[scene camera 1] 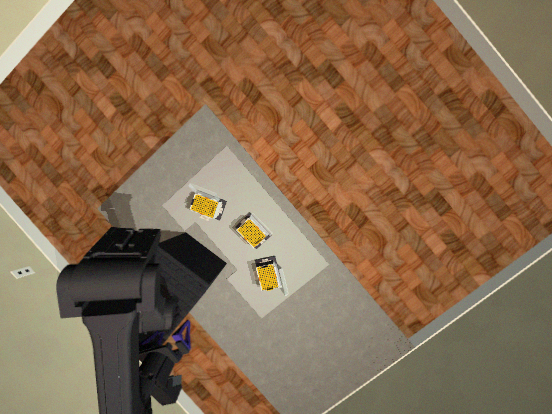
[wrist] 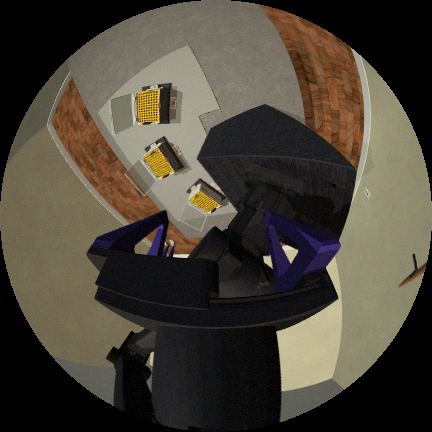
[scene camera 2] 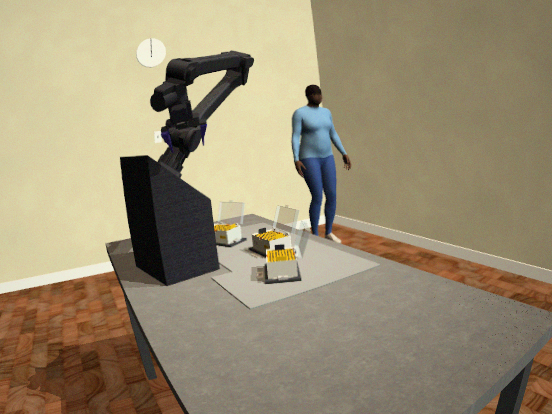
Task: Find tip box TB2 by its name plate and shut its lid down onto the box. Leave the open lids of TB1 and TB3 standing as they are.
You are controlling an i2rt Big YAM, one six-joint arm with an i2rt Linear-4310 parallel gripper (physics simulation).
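Where they show: gripper, between the fingertips: (scene camera 1: 176,324) (wrist: 215,215) (scene camera 2: 187,148); arm's base, origin of its link: (wrist: 275,198) (scene camera 2: 164,174).
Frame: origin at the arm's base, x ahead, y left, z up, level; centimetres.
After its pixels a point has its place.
Three white tip boxes with yellow tips stand on a pale mat, each with a clear lid standing open; their name plates are too small to read. One box (scene camera 1: 268,277) @(x 29.9, y -18.6, z -26.9 cm) (scene camera 2: 281,266) (wrist: 148,106) @(x 29.2, y -18.0, z -26.9 cm) is nearest scene camera 2, with its lid (scene camera 1: 284,282) @(x 37.4, y -21.2, z -18.2 cm) (scene camera 2: 303,243) @(x 33.9, y -26.0, z -21.9 cm) (wrist: 123,114) @(x 36.5, y -19.6, z -23.2 cm). The middle box (scene camera 1: 251,233) @(x 34.5, y 3.7, z -26.9 cm) (scene camera 2: 271,243) (wrist: 160,161) @(x 33.2, y 3.2, z -26.9 cm) has its lid (scene camera 2: 286,217) @(x 41.9, y 5.9, z -21.8 cm) (wrist: 141,177) @(x 41.6, y 5.6, z -22.6 cm) up. The far box (scene camera 1: 205,205) @(x 23.0, y 26.5, z -26.9 cm) (scene camera 2: 227,234) (wrist: 204,200) @(x 21.8, y 25.5, z -26.8 cm) has its lid (scene camera 2: 231,212) @(x 28.1, y 31.1, z -22.3 cm) (wrist: 193,216) @(x 27.9, y 31.1, z -22.8 cm) up. I cannot tell which is TB2. My gripper (scene camera 2: 187,147) @(x 7.5, y -5.4, z 7.2 cm) (wrist: 215,215) @(x 7.5, y -5.4, z 7.2 cm) is open and empty, high and away from all three.
A black wedge-shaped block (scene camera 1: 192,260) @(x 9.3, y 8.0, z -16.0 cm) (scene camera 2: 182,235) @(x 2.5, y -7.6, z -18.5 cm) (wrist: 280,132) @(x -1.4, y -9.0, z -4.1 cm) stands beside the boxes, between them and the gripper. The pale mat (scene camera 1: 305,260) @(x 48.8, y -22.5, z -32.5 cm) (scene camera 2: 340,267) @(x 46.4, y -24.6, z -32.6 cm) (wrist: 187,65) @(x 15.3, y -28.3, z -32.6 cm) lies on the grey table (scene camera 1: 320,325) @(x 37.4, y -55.8, z -32.9 cm) (scene camera 2: 325,345) @(x 21.5, y -62.8, z -32.9 cm) (wrist: 225,40) @(x 2.3, y -35.8, z -32.9 cm). A person (scene camera 2: 313,135) stands beyond the table.
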